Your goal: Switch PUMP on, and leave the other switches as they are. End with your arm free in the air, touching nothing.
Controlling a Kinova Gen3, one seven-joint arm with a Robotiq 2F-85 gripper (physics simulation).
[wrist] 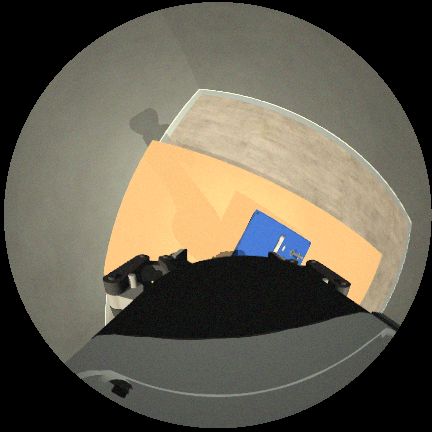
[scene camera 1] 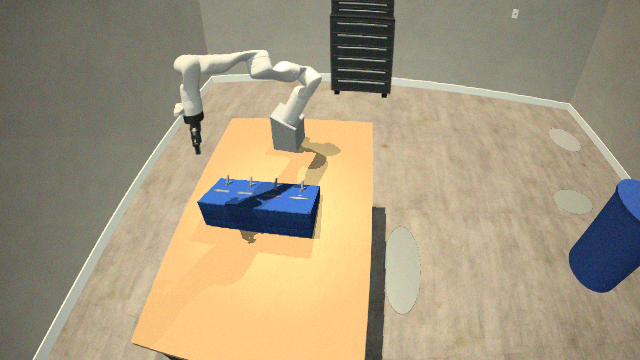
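Seen in the pictures: gripper, between the fingertips: (scene camera 1: 198,148); arm's base, origin of its link: (scene camera 1: 288,118).
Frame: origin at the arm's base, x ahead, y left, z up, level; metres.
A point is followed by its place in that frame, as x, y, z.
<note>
A long blue box (scene camera 1: 257,220) @[0.625, 0.056, -0.095] (wrist: 260,230) @[0.606, -0.167, -0.037] sits on the table, with several small upright toggle switches in a row on its top. In the scene view the switches are a left one (scene camera 1: 228,180) @[0.447, -0.162, -0.074], a second (scene camera 1: 251,182) @[0.435, -0.045, -0.074], a third (scene camera 1: 276,183) @[0.419, 0.074, -0.070] in the arm's shadow and a right one (scene camera 1: 302,186) @[0.409, 0.192, -0.073]. A pale label plate lies in front of each; their text is too small to read, so I cannot tell which is PUMP. One switch (wrist: 296,254) @[0.446, -0.170, -0.069] shows in the wrist view. My gripper (scene camera 1: 197,151) @[0.650, -0.113, 0.281] (wrist: 227,259) @[0.650, -0.113, 0.281] is open and empty, in the air behind and left of the box, touching nothing.
The wooden table (scene camera 1: 320,300) @[0.885, 0.390, -0.180] (wrist: 145,200) @[1.112, 0.008, -0.180] carries the box and the grey arm base (scene camera 1: 287,134) @[0.062, 0.008, -0.062] behind it. A dark drawer cabinet (scene camera 1: 362,55) stands at the back wall. A blue cylinder (scene camera 1: 607,240) stands at the right, away from the table.
</note>
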